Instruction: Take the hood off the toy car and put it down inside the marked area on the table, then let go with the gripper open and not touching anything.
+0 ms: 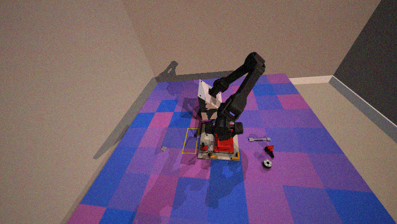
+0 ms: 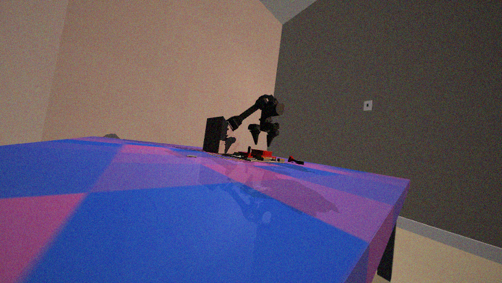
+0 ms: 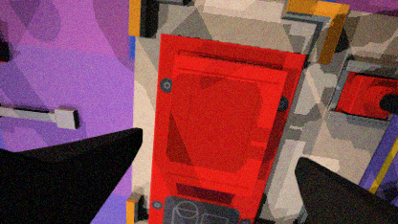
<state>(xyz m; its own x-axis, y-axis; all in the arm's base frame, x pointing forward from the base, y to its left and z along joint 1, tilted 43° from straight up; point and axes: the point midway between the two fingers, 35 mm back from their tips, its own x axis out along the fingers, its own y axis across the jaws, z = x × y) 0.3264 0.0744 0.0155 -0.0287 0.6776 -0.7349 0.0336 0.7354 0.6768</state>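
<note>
My gripper tip is now 3 cm above the red hood. The rest, counted from my gripper tip: grey wheel: 11 cm ahead, 21 cm to the left, 7 cm below; grey bar: 3 cm behind, 21 cm to the left, 7 cm below; grey fixture plate: 2 cm behind, 2 cm to the right, 6 cm below.
</note>
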